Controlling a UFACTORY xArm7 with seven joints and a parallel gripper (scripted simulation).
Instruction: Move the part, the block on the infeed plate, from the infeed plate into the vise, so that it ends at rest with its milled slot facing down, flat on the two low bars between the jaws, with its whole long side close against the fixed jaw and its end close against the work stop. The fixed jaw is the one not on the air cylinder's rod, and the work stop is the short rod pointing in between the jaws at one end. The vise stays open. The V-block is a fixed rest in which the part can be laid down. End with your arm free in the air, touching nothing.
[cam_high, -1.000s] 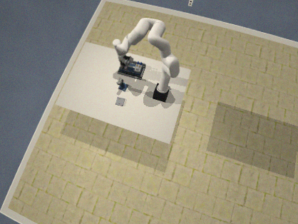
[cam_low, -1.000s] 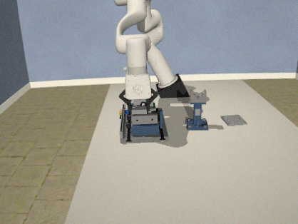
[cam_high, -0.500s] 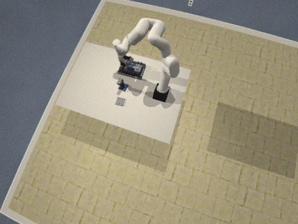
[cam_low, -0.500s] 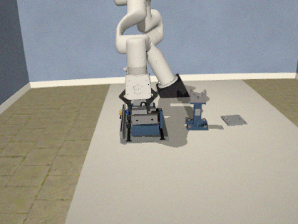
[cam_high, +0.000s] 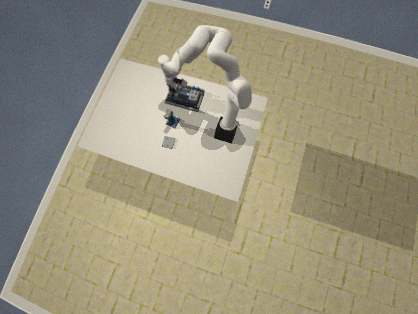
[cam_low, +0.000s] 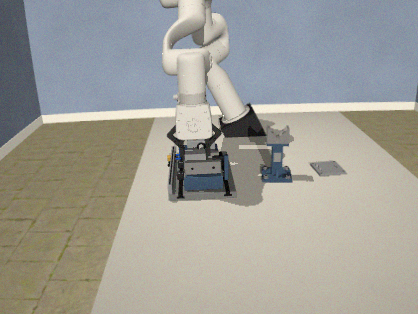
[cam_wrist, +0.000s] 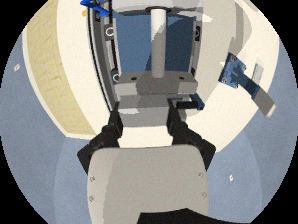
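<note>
Right now the part is 20 mm below my hand. Round my hand: V-block post: 250 mm to the left, 50 mm below; then air cylinder: 160 mm behind, 50 mm to the left, 30 mm below; then infeed plate: 430 mm to the left, 100 mm below.
</note>
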